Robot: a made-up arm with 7 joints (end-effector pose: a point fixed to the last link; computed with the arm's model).
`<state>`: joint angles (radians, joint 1 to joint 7).
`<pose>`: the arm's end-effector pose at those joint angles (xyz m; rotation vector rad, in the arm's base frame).
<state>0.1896 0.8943 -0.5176 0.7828 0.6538 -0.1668 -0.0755</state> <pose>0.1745 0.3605 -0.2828 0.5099 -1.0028 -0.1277</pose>
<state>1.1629 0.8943 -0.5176 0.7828 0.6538 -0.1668 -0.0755</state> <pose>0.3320 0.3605 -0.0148 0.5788 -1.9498 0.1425</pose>
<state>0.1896 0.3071 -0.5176 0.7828 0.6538 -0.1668 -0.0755</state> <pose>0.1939 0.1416 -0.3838 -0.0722 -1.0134 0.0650</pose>
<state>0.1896 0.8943 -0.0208 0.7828 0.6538 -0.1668 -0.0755</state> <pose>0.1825 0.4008 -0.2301 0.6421 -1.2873 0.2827</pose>
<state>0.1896 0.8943 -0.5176 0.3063 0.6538 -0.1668 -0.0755</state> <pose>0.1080 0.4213 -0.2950 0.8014 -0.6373 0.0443</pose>
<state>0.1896 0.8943 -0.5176 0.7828 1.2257 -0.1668 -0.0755</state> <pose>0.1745 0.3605 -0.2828 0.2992 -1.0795 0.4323</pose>
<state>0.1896 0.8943 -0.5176 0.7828 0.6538 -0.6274 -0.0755</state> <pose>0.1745 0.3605 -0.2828 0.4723 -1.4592 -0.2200</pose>
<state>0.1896 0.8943 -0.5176 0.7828 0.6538 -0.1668 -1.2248</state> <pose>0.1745 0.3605 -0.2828 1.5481 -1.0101 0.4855</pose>
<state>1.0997 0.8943 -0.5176 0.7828 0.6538 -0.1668 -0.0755</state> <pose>0.3304 0.3605 -0.0357 0.5767 -1.8886 0.1228</pose>
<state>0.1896 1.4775 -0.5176 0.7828 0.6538 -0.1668 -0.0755</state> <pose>0.1358 0.4854 -0.0812 1.0853 -0.9307 -0.3205</pose>
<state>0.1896 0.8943 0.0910 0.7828 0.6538 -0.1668 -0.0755</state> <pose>0.1798 0.4103 -0.2186 0.6697 -1.3472 0.3789</pose>
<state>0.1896 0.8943 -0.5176 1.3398 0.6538 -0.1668 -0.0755</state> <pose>0.2115 0.2724 -0.2371 0.1291 -1.3963 -0.3304</pose>
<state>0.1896 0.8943 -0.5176 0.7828 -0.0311 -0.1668 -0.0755</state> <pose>0.1745 0.3605 -0.2828 0.7266 -0.8339 -0.7966</pose>
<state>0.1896 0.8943 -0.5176 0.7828 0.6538 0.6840 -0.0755</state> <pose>0.1745 0.3605 -0.2828 0.5260 -0.1578 0.0366</pose>
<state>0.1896 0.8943 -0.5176 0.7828 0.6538 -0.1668 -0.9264</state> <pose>0.1745 0.3605 -0.2828 1.2815 -1.0319 0.3179</pose>
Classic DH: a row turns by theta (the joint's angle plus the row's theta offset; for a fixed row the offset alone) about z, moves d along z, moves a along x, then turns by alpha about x. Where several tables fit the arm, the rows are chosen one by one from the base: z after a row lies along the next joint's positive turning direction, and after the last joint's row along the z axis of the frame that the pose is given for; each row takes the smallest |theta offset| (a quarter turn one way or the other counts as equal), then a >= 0, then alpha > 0; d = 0 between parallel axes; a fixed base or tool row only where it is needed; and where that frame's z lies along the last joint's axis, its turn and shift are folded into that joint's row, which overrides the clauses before.
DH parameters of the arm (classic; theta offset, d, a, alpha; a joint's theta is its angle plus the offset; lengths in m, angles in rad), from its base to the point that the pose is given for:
base (fixed): 0 0 0 1.5708
joint 1: 1.5708 -0.081 0 1.5708
joint 2: 1.5708 0 0 1.5708
joint 3: 1.5708 -0.2758 0 1.5708
joint 4: 0 0 0 -1.5708
joint 5: 0 -0.1927 0 -1.5708
joint 6: -1.5708 0 0 1.5708
joint 7: 1.5708 0 0 1.5708
tool (fixed): -1.5708 0 0 0

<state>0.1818 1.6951 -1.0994 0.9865 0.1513 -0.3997 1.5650</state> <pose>0.0889 0.4779 -0.0800 -0.5654 0.6652 -1.1751</pose>
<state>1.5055 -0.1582 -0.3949 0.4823 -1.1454 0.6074 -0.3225</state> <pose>0.4400 -0.0233 0.0539 1.6656 -1.4907 -0.5093</pose>
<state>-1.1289 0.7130 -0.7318 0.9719 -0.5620 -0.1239 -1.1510</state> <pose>-0.2751 0.2520 -0.2611 0.4520 -0.5970 -1.3510</pose>
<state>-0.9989 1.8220 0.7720 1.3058 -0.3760 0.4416 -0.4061</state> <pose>0.2460 0.3648 -0.0001 2.0652 -0.7592 -1.2539</pose>
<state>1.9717 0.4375 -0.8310 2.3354 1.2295 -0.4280 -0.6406</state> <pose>0.1222 0.0483 0.1536 1.5708 2.3984 0.7679</pose>
